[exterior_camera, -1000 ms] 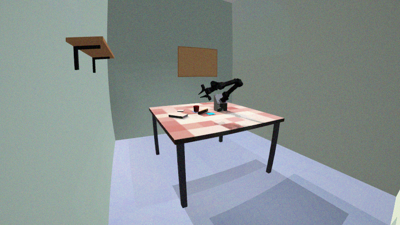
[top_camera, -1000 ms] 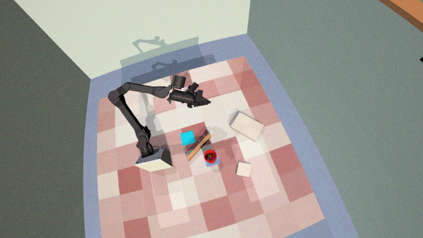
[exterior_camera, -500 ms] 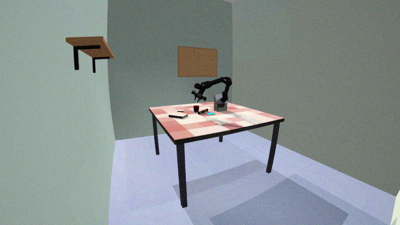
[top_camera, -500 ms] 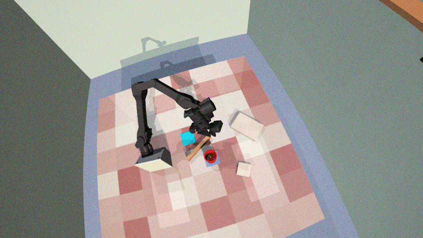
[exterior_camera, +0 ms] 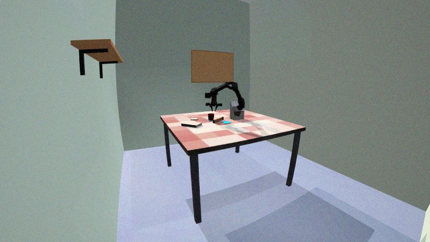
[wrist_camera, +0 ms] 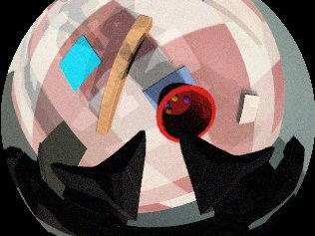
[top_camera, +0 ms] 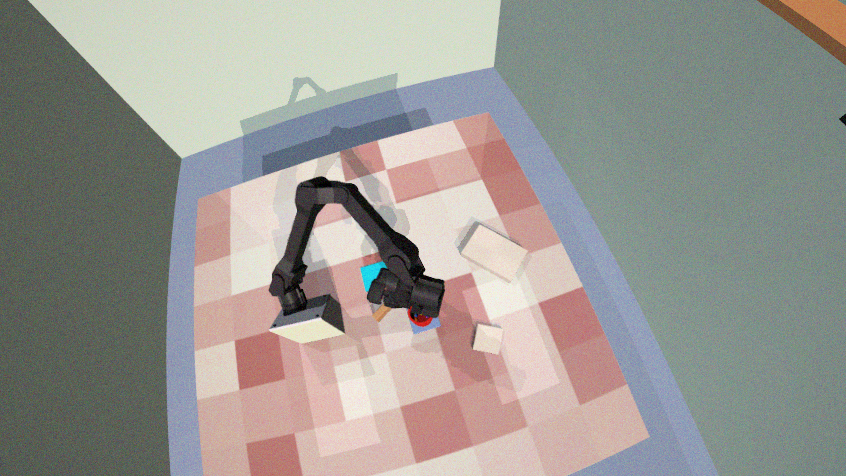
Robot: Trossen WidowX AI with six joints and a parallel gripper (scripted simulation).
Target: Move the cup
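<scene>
Now: the red cup 6 cm below my gripper tip, 3 cm ahead of it and 2 cm to the right of it. From my gripper tip the other things lie so: wooden bar (9 cm below, 7 cm to the left, 2 cm behind); then cyan pad (16 cm to the left, 11 cm below, 6 cm behind); then blue pad (11 cm below, 3 cm ahead, 2 cm to the right).
</scene>
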